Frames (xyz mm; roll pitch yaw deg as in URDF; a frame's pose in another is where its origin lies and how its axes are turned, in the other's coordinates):
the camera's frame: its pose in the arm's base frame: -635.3 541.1 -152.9 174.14 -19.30 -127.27
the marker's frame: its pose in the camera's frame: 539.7 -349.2 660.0 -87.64 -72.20 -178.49
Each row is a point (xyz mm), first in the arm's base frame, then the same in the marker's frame.
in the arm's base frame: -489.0 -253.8 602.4
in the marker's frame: -1258.1 182.7 189.5
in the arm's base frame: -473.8 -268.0 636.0
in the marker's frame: -1293.4 181.5 207.3
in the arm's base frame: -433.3 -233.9 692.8
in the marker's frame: -1352.2 232.1 208.8
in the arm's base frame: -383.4 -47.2 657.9
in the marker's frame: -1315.4 404.0 121.2
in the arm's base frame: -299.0 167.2 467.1
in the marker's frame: -1125.4 624.9 53.5
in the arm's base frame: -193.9 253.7 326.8
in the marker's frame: -991.7 764.4 83.4
